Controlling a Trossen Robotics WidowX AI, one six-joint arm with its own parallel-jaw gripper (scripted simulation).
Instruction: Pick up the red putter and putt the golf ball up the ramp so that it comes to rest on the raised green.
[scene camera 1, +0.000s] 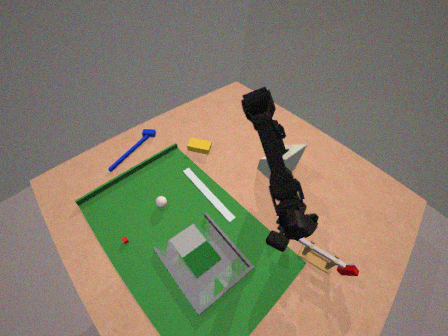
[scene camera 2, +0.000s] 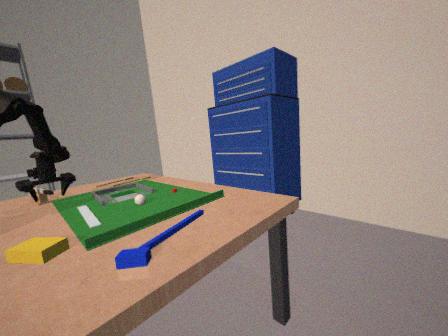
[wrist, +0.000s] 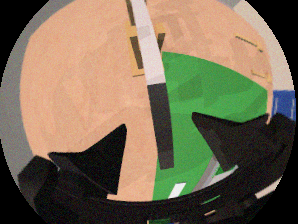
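There is a blue putter (scene camera 2: 141, 256), and it is 470 mm from the lens. My gripper (scene camera 2: 50, 198) is 1210 mm from the lens, so the blue putter is nearer to the lens than my gripper.
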